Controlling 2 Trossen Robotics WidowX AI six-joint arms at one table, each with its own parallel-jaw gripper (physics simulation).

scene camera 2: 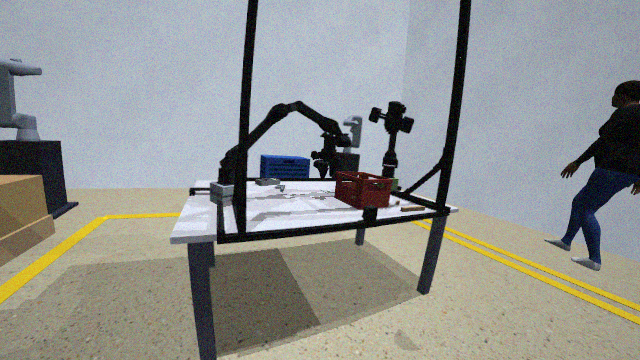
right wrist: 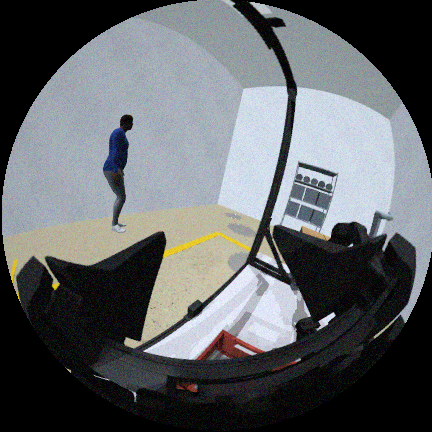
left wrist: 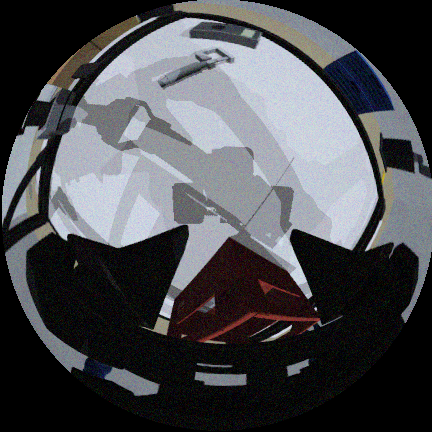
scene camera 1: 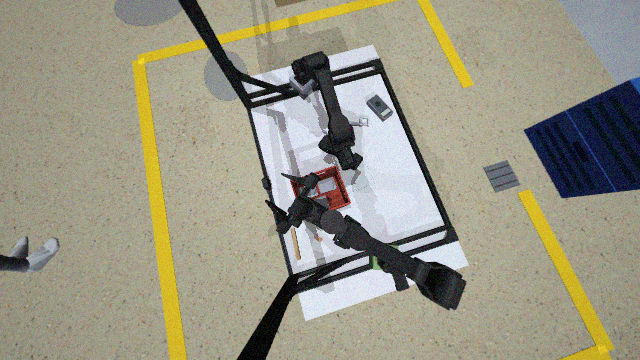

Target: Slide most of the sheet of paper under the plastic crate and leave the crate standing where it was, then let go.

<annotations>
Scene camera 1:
my right gripper: 273, 187
red plastic crate: 336, 198
</annotations>
